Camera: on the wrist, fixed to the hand. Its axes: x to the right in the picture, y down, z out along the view.
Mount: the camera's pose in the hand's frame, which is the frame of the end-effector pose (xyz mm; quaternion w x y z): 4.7 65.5 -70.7 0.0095 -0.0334 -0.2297 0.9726
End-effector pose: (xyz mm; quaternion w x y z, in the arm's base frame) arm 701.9 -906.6 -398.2 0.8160 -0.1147 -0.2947 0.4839
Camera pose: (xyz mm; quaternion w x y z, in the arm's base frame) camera 698.1 -862.5 -484.0 0.5344 0.2038 0.0948 -0.8148
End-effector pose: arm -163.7 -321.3 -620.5 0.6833 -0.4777 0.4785 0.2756
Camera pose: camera -244.1 -360.8 -656.4 0.1676 -0.5014 -0.3030 -0.7929
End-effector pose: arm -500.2 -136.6 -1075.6 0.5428 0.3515 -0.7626 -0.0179
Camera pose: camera -475.4 -64.9 -1016.0 0.1409 0.7606 0.4732 -0.4216
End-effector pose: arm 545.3 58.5 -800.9 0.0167 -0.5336 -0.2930 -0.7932
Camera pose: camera 506.3 -28.5 -785.9 0.6865 -0.4728 0.5389 0.1215
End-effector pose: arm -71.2 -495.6 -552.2 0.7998 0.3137 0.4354 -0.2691
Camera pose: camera -60.2 -401.2 -568.7 0.3798 0.3379 -0.4757 0.7178
